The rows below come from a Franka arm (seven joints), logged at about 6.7 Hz.
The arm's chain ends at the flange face. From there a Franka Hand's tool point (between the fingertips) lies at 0.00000 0.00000 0.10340 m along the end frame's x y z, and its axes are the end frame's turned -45 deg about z.
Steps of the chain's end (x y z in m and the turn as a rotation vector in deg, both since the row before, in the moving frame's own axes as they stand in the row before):
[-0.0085 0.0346 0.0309 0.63 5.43 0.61]
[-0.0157 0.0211 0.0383 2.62 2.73 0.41]
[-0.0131 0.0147 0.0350 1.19 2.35 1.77]
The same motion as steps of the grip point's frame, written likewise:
[-0.0228 0.0246 0.0304 -3.39 4.29 0.61]
[-0.0192 0.0040 0.0381 -0.08 3.78 0.41]
[-0.0152 0.0027 0.0349 -0.82 2.50 1.77]

